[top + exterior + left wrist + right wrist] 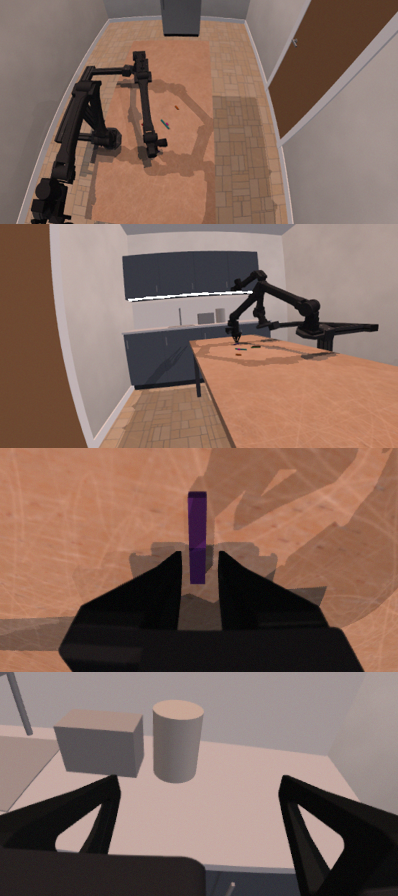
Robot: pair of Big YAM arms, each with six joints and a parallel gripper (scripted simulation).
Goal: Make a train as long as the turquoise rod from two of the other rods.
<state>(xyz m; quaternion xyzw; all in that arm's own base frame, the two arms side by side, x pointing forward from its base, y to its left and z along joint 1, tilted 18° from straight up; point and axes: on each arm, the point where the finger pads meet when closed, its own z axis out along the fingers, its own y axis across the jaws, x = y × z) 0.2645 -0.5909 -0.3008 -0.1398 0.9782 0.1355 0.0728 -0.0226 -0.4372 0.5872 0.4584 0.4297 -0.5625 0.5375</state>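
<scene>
Right now my left hand is 9 cm short of the orange rod, 40 cm to the right of it and 2 cm above it. From my left hand the other things lie so: red rod (13 cm behind, 19 cm to the left, 2 cm below); green rod (11 cm behind, 21 cm to the left, 2 cm below); turquoise rod (2 cm ahead, 24 cm to the left, 2 cm below).
</scene>
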